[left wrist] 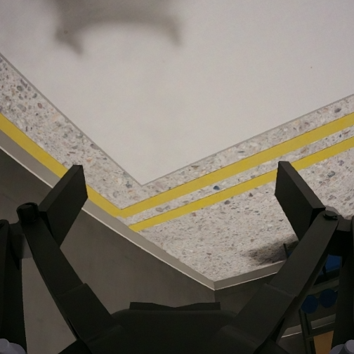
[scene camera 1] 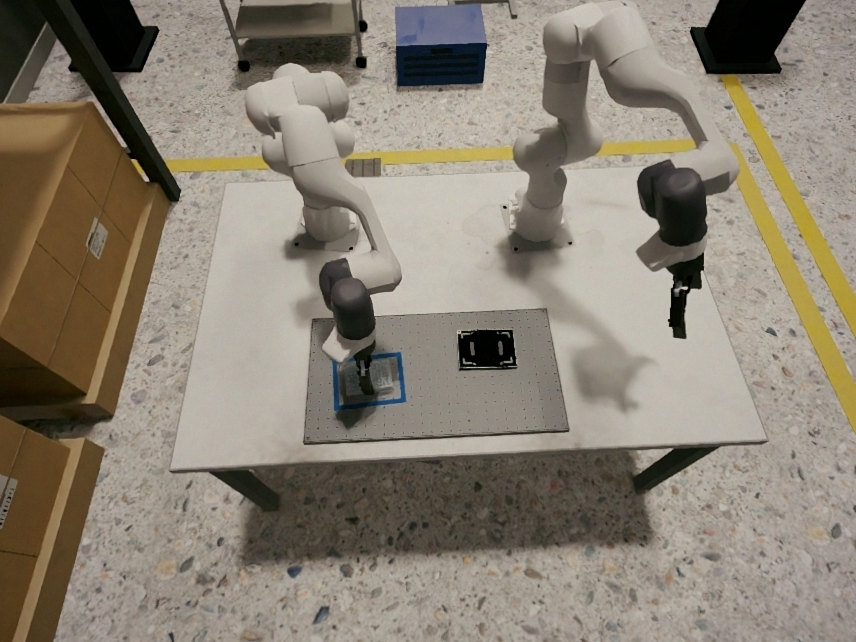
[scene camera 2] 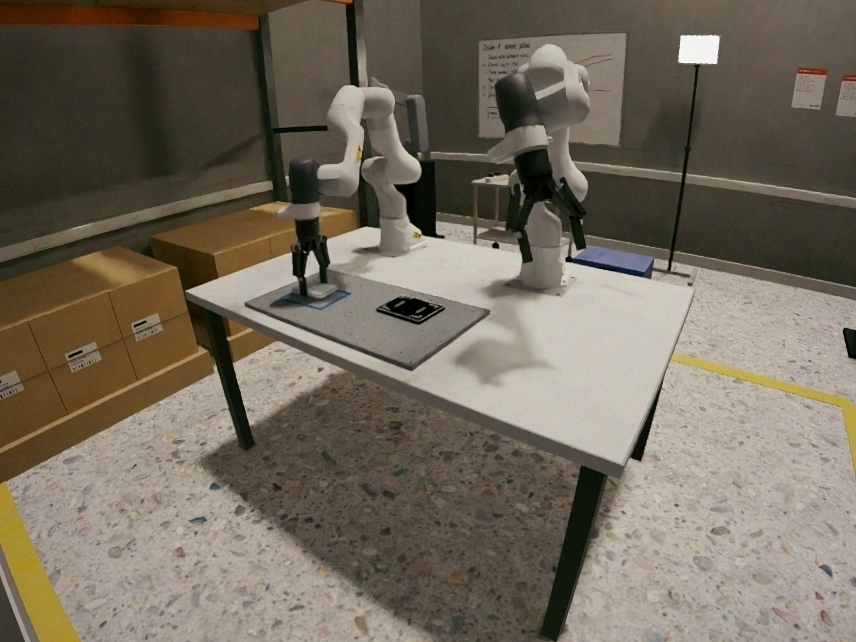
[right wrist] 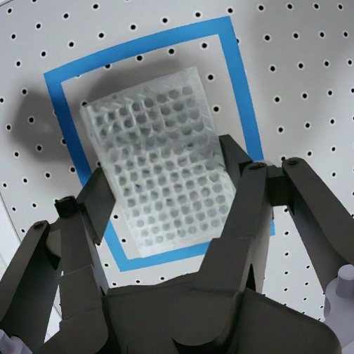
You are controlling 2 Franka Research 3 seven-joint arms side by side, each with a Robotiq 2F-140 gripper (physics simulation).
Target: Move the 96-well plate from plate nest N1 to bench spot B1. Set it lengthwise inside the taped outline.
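The clear 96-well plate (scene camera 1: pixel 383 382) (scene camera 2: pixel 324 290) (right wrist: pixel 170 150) is level, between the fingers of my right gripper (scene camera 1: pixel 365 386) (scene camera 2: pixel 315 284) (right wrist: pixel 165 167), which is shut on its long sides. It is over the blue taped outline (scene camera 1: pixel 403 380) (scene camera 2: pixel 335 300) (right wrist: pixel 140 46), its long sides roughly along the long tape sides. In the right wrist view it lies closer to the lower tape bar. Whether it touches the board or hovers just above is unclear. The black nest (scene camera 1: pixel 486 348) (scene camera 2: pixel 410 308) is empty. My left gripper (scene camera 1: pixel 677 324) (scene camera 2: pixel 553 248) (left wrist: pixel 179 179) is open and empty, high above the table.
The grey perforated board (scene camera 1: pixel 442 414) (scene camera 2: pixel 359 335) lies on the white table (scene camera 1: pixel 622 428) (scene camera 2: pixel 553 386) and carries the nest and outline. The left gripper is far from the board, near the table's right side in scene camera 1. Cardboard boxes (scene camera 1: pixel 41 228) (scene camera 2: pixel 76 331) stand beyond the table's left side.
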